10 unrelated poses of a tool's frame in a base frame.
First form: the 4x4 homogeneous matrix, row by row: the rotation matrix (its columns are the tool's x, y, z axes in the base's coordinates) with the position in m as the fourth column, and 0 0 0 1 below. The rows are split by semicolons.
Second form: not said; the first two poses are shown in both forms.
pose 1, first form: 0.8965 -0.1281 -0.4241 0.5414; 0.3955 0.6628 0.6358 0.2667; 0.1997 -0.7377 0.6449 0.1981; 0 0 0 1
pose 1, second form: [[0.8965 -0.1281 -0.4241], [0.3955 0.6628 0.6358], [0.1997 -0.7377 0.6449]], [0.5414 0.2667 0.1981]
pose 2, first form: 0.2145 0.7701 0.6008 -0.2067; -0.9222 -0.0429 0.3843 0.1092; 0.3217 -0.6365 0.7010 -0.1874; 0 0 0 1
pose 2, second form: [[0.2145 0.7701 0.6008], [-0.9222 -0.0429 0.3843], [0.3217 -0.6365 0.7010]], [-0.2067 0.1092 -0.1874]
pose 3, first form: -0.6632 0.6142 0.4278 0.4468; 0.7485 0.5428 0.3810 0.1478; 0.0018 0.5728 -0.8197 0.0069; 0 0 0 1
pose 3, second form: [[-0.6632 0.6142 0.4278], [0.7485 0.5428 0.3810], [0.0018 0.5728 -0.8197]], [0.4468 0.1478 0.0069]
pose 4, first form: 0.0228 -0.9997 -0.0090 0.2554; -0.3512 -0.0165 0.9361 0.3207; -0.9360 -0.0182 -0.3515 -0.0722; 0 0 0 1
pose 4, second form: [[0.0228 -0.9997 -0.0090], [-0.3512 -0.0165 0.9361], [-0.9360 -0.0182 -0.3515]], [0.2554 0.3207 -0.0722]
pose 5, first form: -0.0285 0.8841 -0.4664 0.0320; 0.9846 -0.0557 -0.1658 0.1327; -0.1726 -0.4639 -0.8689 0.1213; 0 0 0 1
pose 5, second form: [[-0.0285 0.8841 -0.4664], [0.9846 -0.0557 -0.1658], [-0.1726 -0.4639 -0.8689]], [0.0320 0.1327 0.1213]
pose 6, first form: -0.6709 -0.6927 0.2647 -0.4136; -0.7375 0.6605 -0.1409 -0.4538; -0.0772 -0.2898 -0.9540 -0.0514; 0 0 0 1
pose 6, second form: [[-0.6709 -0.6927 0.2647], [-0.7375 0.6605 -0.1409], [-0.0772 -0.2898 -0.9540]], [-0.4136 -0.4538 -0.0514]
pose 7, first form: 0.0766 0.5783 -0.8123 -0.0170; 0.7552 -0.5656 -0.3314 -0.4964; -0.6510 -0.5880 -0.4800 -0.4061; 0 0 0 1
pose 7, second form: [[0.0766 0.5783 -0.8123], [0.7552 -0.5656 -0.3314], [-0.6510 -0.5880 -0.4800]], [-0.0170 -0.4964 -0.4061]
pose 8, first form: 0.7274 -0.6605 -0.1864 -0.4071; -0.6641 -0.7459 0.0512 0.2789; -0.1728 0.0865 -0.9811 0.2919; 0 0 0 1
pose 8, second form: [[0.7274 -0.6605 -0.1864], [-0.6641 -0.7459 0.0512], [-0.1728 0.0865 -0.9811]], [-0.4071 0.2789 0.2919]
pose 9, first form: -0.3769 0.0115 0.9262 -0.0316; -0.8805 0.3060 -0.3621 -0.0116; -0.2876 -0.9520 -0.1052 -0.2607; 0 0 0 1
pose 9, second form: [[-0.3769 0.0115 0.9262], [-0.8805 0.3060 -0.3621], [-0.2876 -0.9520 -0.1052]], [-0.0316 -0.0116 -0.2607]
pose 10, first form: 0.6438 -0.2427 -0.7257 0.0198; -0.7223 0.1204 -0.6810 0.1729; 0.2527 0.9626 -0.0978 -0.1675; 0 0 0 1
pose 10, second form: [[0.6438 -0.2427 -0.7257], [-0.7223 0.1204 -0.6810], [0.2527 0.9626 -0.0978]], [0.0198 0.1729 -0.1675]
